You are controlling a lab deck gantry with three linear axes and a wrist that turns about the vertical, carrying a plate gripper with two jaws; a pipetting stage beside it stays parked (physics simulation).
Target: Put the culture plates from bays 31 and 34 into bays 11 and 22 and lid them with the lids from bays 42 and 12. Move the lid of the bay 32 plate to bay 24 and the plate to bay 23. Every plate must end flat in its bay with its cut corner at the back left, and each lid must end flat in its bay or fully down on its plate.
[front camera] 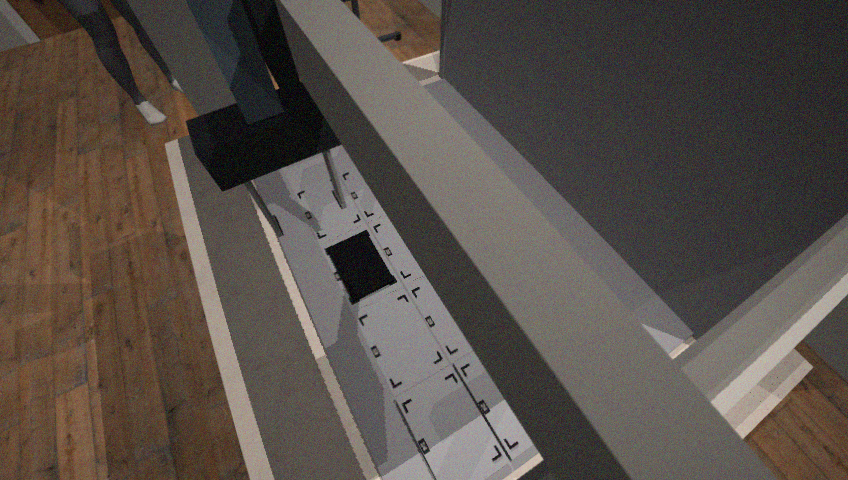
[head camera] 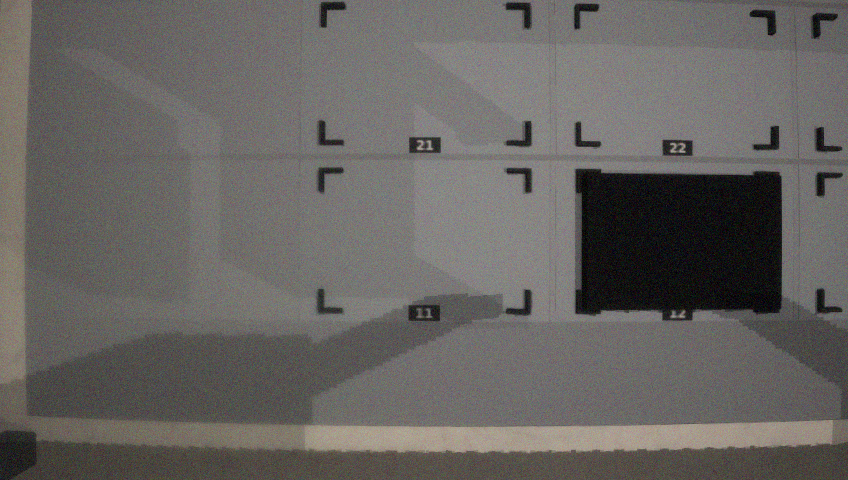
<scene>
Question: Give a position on a bay 22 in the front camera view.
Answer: At 402, 260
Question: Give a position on a bay 24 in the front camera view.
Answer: At 504, 424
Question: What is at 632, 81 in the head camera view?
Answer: A bay 22.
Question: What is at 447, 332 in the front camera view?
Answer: A bay 23.
</scene>
